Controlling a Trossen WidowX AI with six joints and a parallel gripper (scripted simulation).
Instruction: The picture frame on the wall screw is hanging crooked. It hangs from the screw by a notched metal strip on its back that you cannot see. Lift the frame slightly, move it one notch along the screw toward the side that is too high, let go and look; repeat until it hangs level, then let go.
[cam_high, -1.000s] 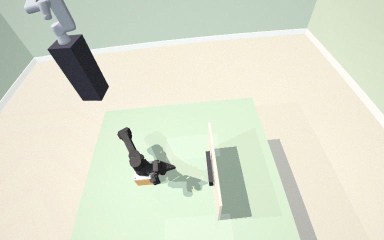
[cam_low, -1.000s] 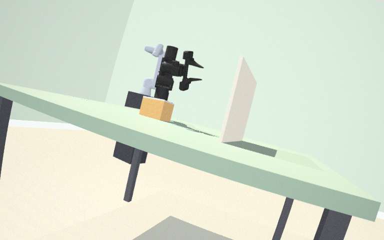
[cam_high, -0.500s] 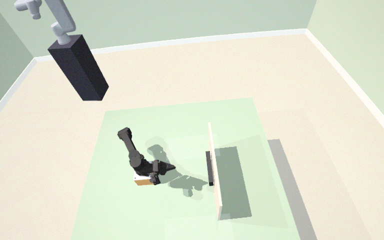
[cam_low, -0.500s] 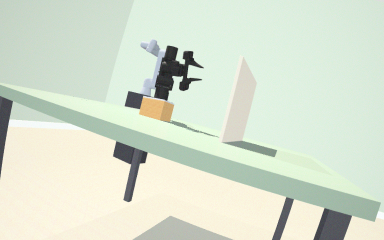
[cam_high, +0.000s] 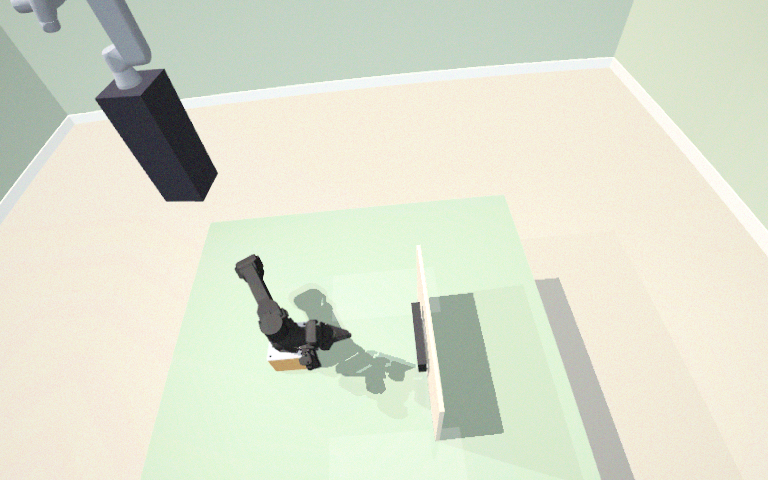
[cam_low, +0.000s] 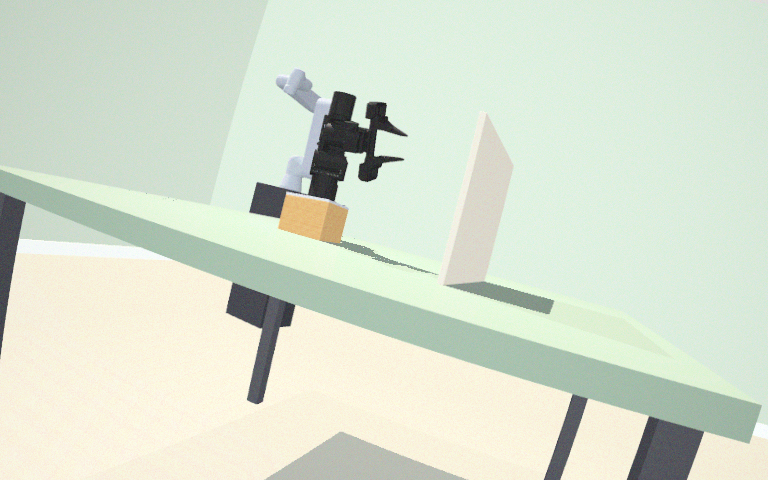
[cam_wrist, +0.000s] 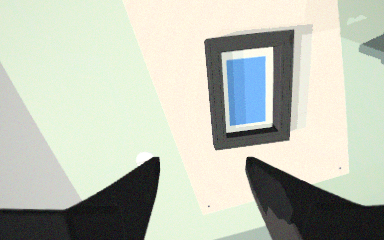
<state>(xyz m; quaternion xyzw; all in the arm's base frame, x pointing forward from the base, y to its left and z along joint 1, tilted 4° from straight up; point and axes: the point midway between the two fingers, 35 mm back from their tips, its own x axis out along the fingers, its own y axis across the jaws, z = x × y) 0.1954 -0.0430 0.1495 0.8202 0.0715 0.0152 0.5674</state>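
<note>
Right now the picture frame is 19 cm ahead of my gripper tip, 9 cm below it and 4 cm to the left of it. Also, from my gripper tip: cream wall panel (20 cm ahead, 10 cm below, 3 cm to the left).
</note>
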